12 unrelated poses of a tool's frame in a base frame.
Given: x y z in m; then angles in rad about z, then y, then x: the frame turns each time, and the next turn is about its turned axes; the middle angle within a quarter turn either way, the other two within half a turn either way.
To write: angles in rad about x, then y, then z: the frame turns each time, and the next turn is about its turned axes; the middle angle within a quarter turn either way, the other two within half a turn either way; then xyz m. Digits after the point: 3 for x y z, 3 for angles.
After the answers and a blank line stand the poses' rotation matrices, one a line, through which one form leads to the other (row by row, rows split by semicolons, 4 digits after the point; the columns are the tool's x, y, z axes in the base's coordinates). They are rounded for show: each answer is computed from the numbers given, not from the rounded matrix.
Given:
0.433, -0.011, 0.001, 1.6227, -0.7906, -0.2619
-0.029, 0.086, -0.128, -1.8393, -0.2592, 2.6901
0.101, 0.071, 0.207, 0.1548, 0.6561, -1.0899
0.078, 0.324, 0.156, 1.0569, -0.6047, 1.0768
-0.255, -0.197, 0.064, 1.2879, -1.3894, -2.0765
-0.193, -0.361, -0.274, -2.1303, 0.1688, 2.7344
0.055, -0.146, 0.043, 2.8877, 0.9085, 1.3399
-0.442, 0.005, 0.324, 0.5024, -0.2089, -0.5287
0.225, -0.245, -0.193, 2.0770, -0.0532, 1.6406
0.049, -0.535, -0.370, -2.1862, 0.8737, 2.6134
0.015, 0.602, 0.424, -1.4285, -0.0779, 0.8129
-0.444, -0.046, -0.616, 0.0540, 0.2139, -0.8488
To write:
0.800, -0.225, 1.608, 0.433, -0.011, 0.001
3.020, -0.503, 1.868, -0.029, 0.086, -0.128
-1.191, 0.143, 0.658, 0.101, 0.071, 0.207
1.042, 0.687, 1.020, 0.078, 0.324, 0.156
-1.695, -0.785, -1.500, -0.255, -0.197, 0.064
-2.781, -0.257, 2.142, -0.193, -0.361, -0.274
-1.429, 0.070, 2.210, 0.055, -0.146, 0.043
-0.399, -0.411, 0.361, -0.442, 0.005, 0.324
-1.713, 1.057, -2.964, 0.225, -0.245, -0.193
-2.159, -0.029, 1.951, 0.049, -0.535, -0.370
0.073, -0.813, -1.364, 0.015, 0.602, 0.424
-0.864, 0.100, 0.197, -0.444, -0.046, -0.616

-0.0365 -0.9741 -0.2229; 0.7025 0.1337 -0.6990; 0.7108 -0.1821 0.6794
-0.2564 -0.8379 -0.4819; -0.9320 0.3465 -0.1066; 0.2563 0.4217 -0.8697
0.7829 -0.6057 0.1421; 0.1222 0.3737 0.9195; -0.6100 -0.7025 0.3665
0.4044 -0.6590 0.6342; 0.7164 -0.2028 -0.6675; 0.5685 0.7243 0.3901
0.0504 0.7054 -0.7071; 0.1732 0.6911 0.7017; 0.9836 -0.1578 -0.0874
-0.5232 -0.8135 -0.2538; -0.8355 0.4310 0.3409; -0.1680 0.3904 -0.9052
-0.5952 -0.8005 0.0698; 0.1545 -0.0287 0.9876; -0.7886 0.5986 0.1407
0.8574 -0.3241 -0.3998; 0.4711 0.8071 0.3559; 0.2074 -0.4934 0.8447
-0.4842 0.0867 0.8707; 0.8734 -0.0126 0.4869; 0.0532 0.9962 -0.0696
-0.3706 -0.9283 -0.0292; -0.5242 0.1831 0.8317; -0.7667 0.3235 -0.5545
0.1414 0.6724 -0.7265; -0.9869 0.1534 -0.0500; 0.0778 0.7241 0.6853
0.9758 -0.1947 0.0996; 0.0527 0.6513 0.7570; -0.2123 -0.7334 0.6458

